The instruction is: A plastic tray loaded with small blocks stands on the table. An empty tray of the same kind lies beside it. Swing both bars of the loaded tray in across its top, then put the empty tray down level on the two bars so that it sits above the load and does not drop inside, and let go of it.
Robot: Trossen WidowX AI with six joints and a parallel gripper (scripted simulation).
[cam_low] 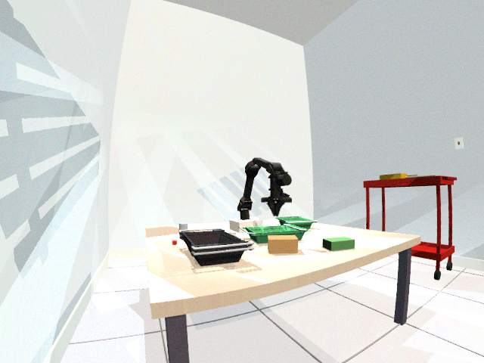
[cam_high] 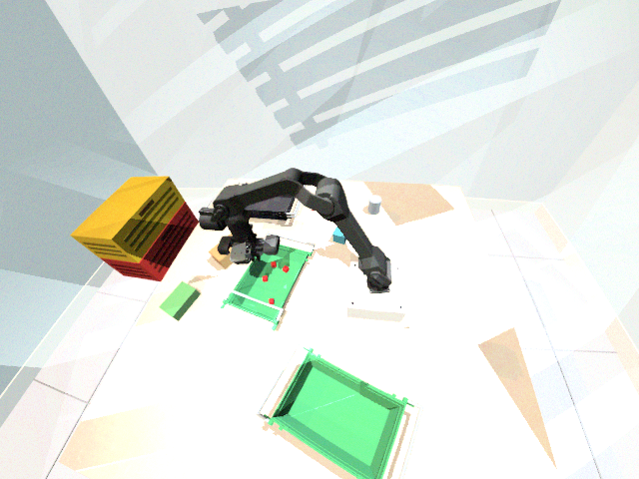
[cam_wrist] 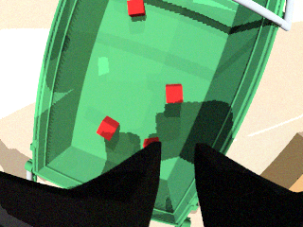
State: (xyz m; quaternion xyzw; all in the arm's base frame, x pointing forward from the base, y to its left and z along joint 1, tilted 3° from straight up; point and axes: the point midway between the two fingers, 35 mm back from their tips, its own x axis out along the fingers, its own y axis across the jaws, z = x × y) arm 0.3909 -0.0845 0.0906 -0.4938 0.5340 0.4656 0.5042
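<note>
Now: the green tray 24 cm behind my gripper tip, 43 cm to the left of it and 8 cm below it. The rest, counted from my gripper tip: tan box: 17 cm ahead, 13 cm to the right, 10 cm below; green box: 32 cm ahead, 8 cm to the left, 11 cm below; cyan block: 30 cm behind, 18 cm to the right, 11 cm below.
</note>
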